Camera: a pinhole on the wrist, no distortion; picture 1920 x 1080 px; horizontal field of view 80.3 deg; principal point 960.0 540.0 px. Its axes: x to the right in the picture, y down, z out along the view. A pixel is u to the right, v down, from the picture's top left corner.
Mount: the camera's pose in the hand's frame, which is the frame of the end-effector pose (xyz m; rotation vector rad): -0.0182 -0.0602 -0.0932 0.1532 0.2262 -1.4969
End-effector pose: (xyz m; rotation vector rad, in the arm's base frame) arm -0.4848 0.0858 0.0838 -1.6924 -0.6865 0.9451
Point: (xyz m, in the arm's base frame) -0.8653 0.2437 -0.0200
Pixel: 388.9 444.7
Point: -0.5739 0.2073 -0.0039
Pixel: 128.5 1016.1
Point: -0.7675 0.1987 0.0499
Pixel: 479.7 411.5
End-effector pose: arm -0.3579 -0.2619 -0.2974 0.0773 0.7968 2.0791
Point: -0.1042 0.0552 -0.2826
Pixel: 1396.3 737.2
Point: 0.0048 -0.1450 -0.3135
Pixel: 1618.1 32.4
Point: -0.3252 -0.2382 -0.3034
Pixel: 420.8 704.9
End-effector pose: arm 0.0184 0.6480 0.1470 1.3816 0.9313 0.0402
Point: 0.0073 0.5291 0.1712
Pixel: 307.9 53.2
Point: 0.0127 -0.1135 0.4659
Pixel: outside the picture
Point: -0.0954 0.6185 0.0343
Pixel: outside the picture
